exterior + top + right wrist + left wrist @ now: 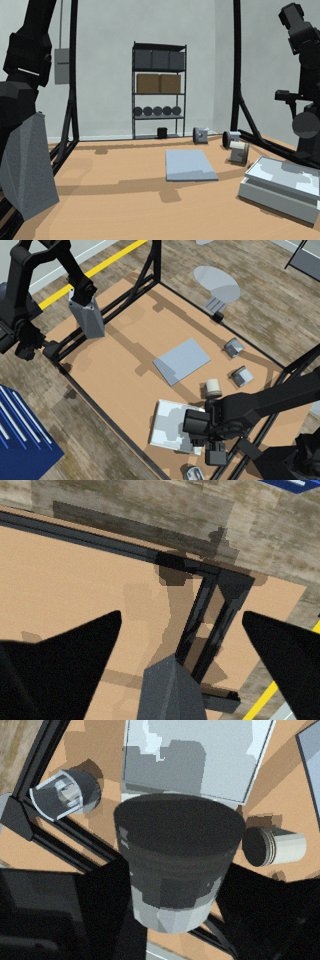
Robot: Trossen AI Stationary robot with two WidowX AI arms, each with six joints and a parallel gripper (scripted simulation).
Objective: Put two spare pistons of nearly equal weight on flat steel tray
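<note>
Now: left hand 270 mm to the left of the flat steel tray, 230 mm past it and 200 mm above it.
</note>
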